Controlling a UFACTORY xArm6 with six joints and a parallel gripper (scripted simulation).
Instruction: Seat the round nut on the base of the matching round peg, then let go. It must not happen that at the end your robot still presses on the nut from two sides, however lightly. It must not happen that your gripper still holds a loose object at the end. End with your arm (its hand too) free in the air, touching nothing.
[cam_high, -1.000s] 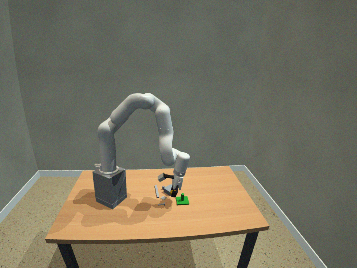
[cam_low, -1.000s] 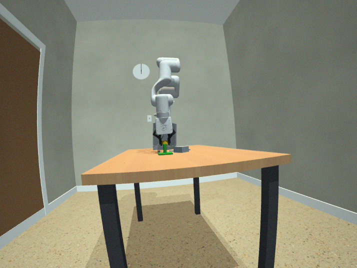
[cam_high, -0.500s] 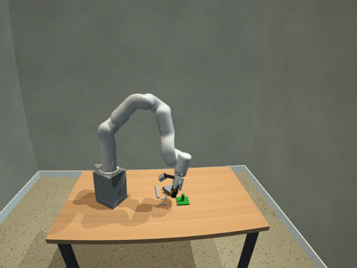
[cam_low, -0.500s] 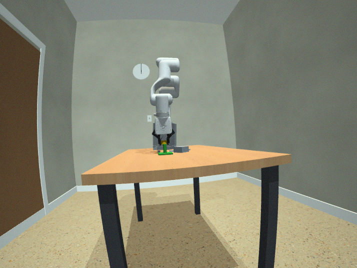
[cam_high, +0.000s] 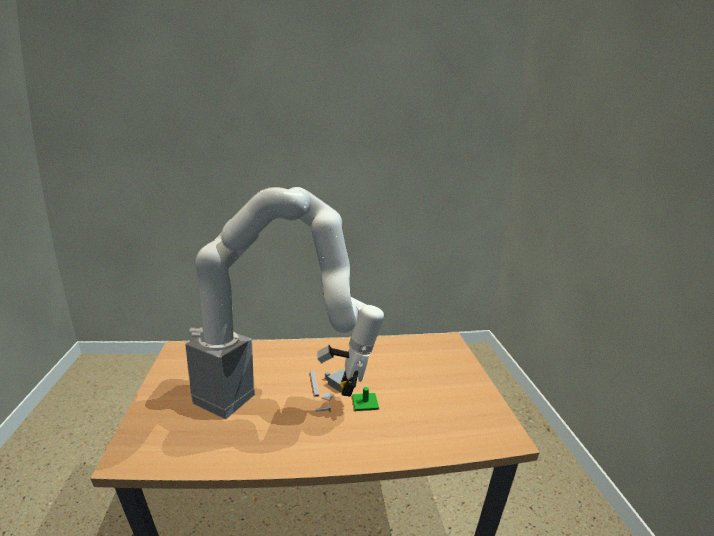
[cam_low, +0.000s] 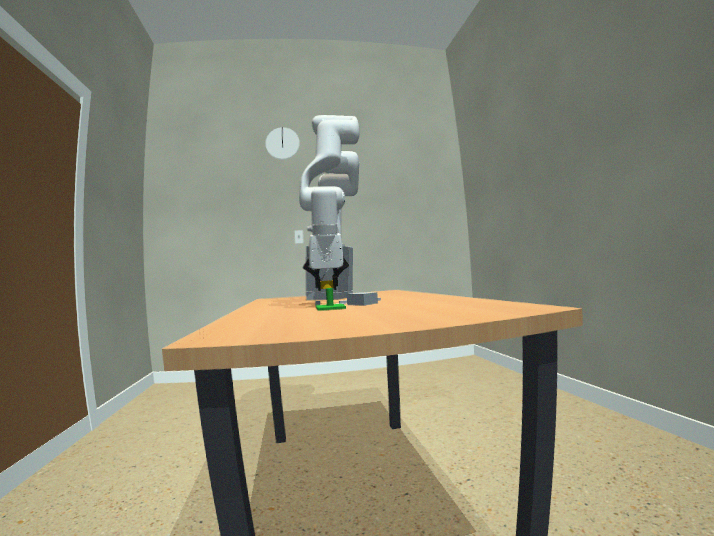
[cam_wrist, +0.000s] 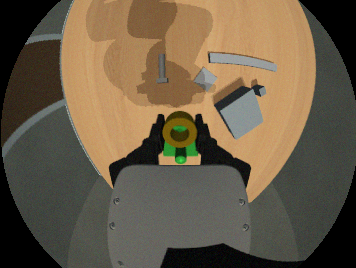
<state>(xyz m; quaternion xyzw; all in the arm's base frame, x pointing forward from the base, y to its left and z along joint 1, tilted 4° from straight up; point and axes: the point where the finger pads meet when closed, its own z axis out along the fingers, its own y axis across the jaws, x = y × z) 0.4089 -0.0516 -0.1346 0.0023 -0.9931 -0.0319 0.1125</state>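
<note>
My hand is 70 mm past the bolt-like piece, 30 mm to the left of it and 70 mm above it. Round my hand: grey block (10 mm behind, 110 mm to the left, 60 mm below); then small square piece (60 mm behind, 40 mm to the left, 70 mm below); then long bar (100 mm behind, 120 mm to the left, 70 mm below).
</note>
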